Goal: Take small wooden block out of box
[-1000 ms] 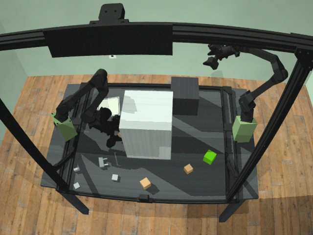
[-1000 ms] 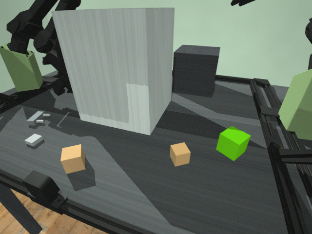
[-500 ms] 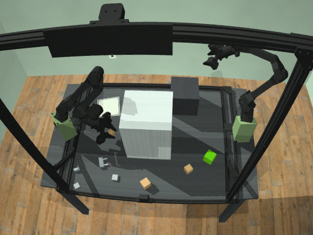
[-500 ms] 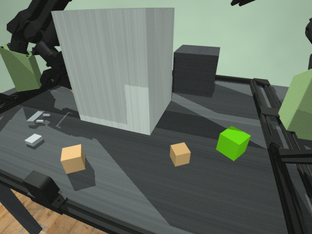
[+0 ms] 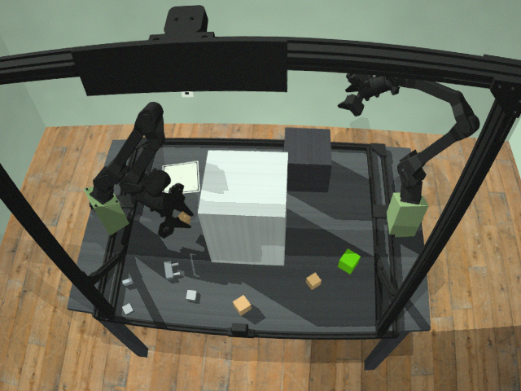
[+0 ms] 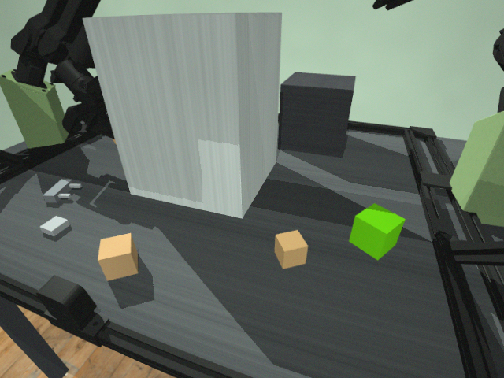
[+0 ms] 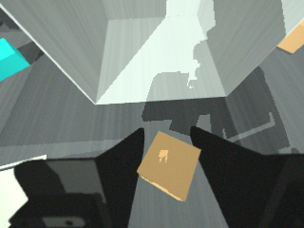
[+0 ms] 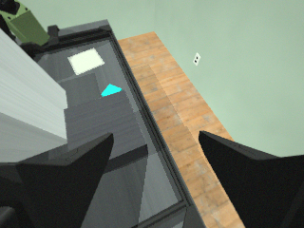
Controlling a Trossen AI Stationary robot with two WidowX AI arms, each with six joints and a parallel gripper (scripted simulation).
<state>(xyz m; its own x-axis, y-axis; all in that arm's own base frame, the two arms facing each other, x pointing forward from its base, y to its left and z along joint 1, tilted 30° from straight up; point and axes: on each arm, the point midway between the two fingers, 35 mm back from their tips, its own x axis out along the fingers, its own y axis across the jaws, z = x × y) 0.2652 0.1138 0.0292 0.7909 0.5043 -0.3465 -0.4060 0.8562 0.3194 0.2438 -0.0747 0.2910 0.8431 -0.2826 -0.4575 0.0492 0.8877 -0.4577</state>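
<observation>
Right now the marked square is 220 mm ahead of my left hand, 60 mm to the left of it and 90 mm below it. The rest, counted from my left hand: green cube: 120 mm behind, 540 mm to the right, 60 mm below.
</observation>
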